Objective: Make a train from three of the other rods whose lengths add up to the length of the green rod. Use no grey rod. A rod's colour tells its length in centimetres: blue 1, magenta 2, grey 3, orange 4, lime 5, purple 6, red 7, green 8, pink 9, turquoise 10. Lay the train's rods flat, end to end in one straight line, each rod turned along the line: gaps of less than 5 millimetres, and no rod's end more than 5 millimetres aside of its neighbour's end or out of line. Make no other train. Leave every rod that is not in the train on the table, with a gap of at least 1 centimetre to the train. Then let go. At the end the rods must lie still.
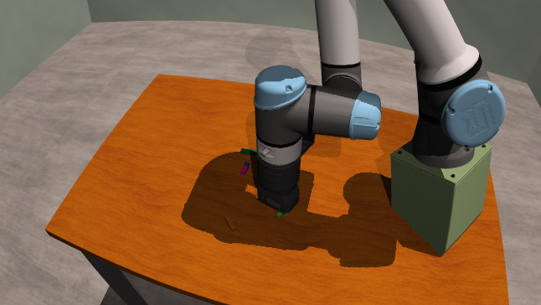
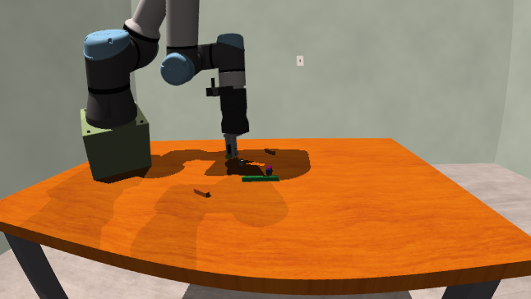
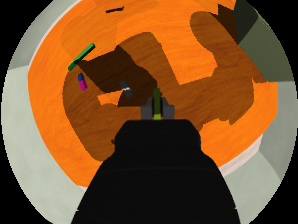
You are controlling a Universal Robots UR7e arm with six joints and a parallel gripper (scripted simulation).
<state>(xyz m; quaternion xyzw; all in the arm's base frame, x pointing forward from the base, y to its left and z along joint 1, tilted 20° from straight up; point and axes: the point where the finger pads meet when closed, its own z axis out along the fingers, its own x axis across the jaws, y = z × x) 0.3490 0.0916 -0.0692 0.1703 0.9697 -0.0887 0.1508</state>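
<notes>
My hand is 4 cm short of the grey rod, 4 cm to the left of it and 2 cm above it. The rest, counted from my hand: magenta rod 12 cm ahead, 9 cm to the right, 2 cm below; lime rod 1 cm below; blue rod 12 cm ahead, 11 cm to the right, 2 cm below.
</notes>
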